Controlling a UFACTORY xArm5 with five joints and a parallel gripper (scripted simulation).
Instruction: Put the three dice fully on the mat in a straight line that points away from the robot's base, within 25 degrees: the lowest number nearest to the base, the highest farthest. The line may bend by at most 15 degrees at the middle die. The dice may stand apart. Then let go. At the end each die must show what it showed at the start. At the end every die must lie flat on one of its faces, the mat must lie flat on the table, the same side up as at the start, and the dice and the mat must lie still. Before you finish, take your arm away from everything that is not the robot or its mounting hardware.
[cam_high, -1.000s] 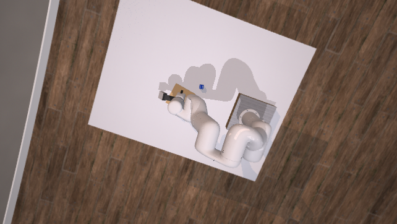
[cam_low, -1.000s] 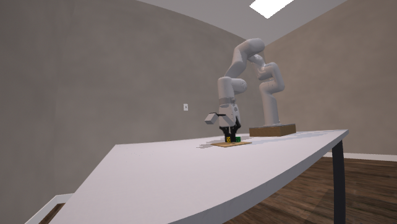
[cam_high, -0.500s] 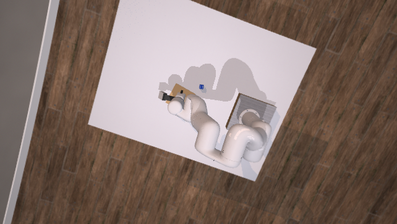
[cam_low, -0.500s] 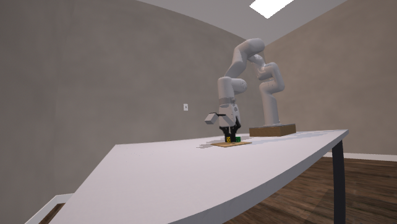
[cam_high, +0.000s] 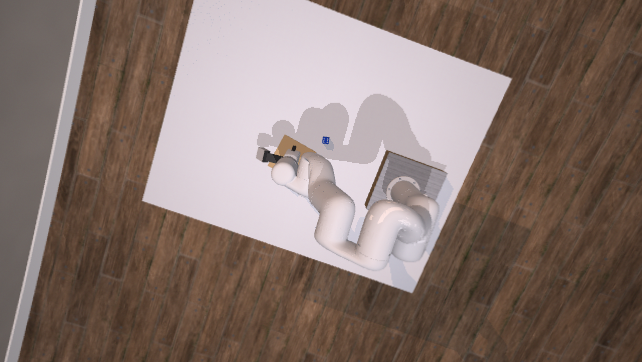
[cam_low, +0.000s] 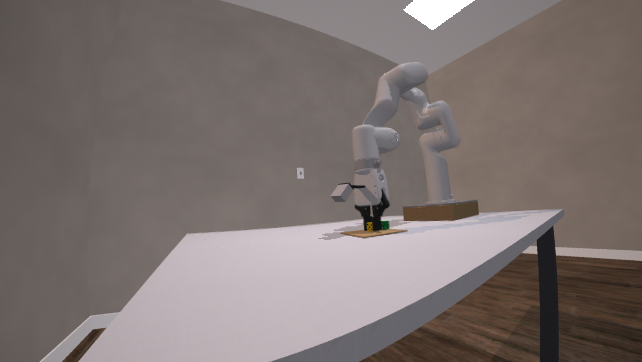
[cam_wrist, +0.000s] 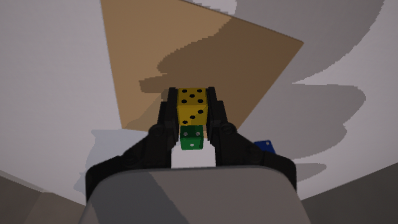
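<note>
The yellow die is 10 mm below my hand. Round my hand: tan mat 30 mm below; then blue die 110 mm behind, 100 mm to the right, 20 mm below; then green die 50 mm behind, 10 mm below.
</note>
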